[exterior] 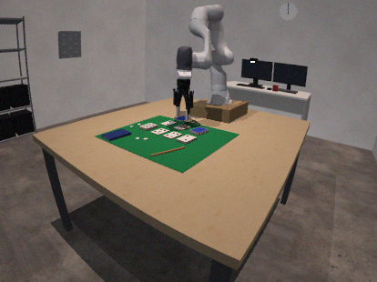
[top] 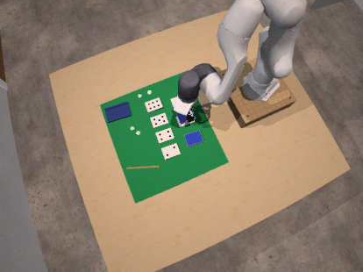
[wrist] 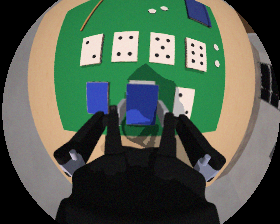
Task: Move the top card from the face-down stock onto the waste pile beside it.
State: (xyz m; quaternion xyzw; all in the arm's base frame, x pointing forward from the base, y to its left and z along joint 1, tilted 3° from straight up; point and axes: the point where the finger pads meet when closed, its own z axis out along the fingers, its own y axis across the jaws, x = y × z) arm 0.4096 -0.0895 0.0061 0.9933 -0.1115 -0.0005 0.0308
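The face-up card lies 110 mm to the right of my hand, 80 mm below it and 30 mm behind it. From my hand the other things lie so: wooden stick: 340 mm ahead, 100 mm to the left, 80 mm below; then green mat: 160 mm ahead, 100 mm below, 10 mm to the right.
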